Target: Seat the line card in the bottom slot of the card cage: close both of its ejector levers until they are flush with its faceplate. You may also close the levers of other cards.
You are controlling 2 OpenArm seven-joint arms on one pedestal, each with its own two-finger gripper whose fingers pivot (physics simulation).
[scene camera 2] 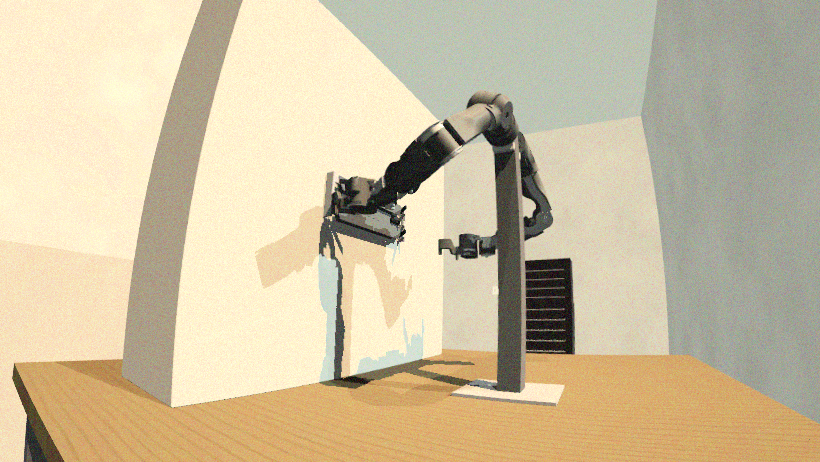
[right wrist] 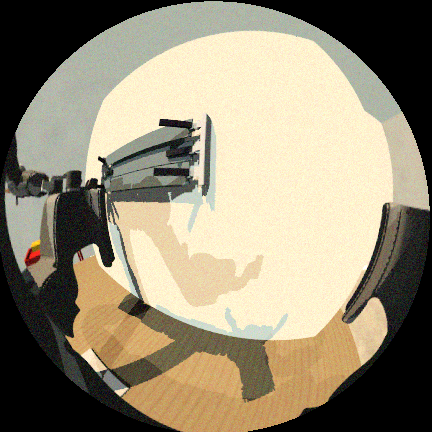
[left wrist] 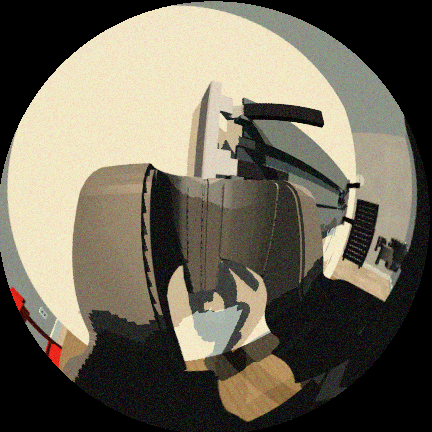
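The card cage (scene camera 2: 367, 227) (left wrist: 214, 135) (right wrist: 203, 165) is fixed to the cream wall, with grey cards stacked in it. In the right wrist view a top lever (right wrist: 175, 123), a middle lever (right wrist: 180, 152) and a lower lever (right wrist: 171, 172) stick out at its right end. I cannot tell which belongs to the bottom slot. In the left wrist view a black lever (left wrist: 285, 113) stands out above my fingers. My left gripper (scene camera 2: 340, 199) (left wrist: 206, 232) is shut and empty, close against the cage's left end, hiding its lower part there. My right gripper (scene camera 2: 449, 250) (right wrist: 232, 250) is open and empty, away from the cage.
The wall (scene camera 2: 275, 172) (right wrist: 290, 150) stands on the wooden table (scene camera 2: 401, 430) (right wrist: 310, 370). The robot's pedestal (scene camera 2: 509, 286) stands on a white base plate (scene camera 2: 539, 393). A dark slatted rack (scene camera 2: 569, 304) is behind it. A red object (left wrist: 54, 352) shows at the left wrist view's lower left.
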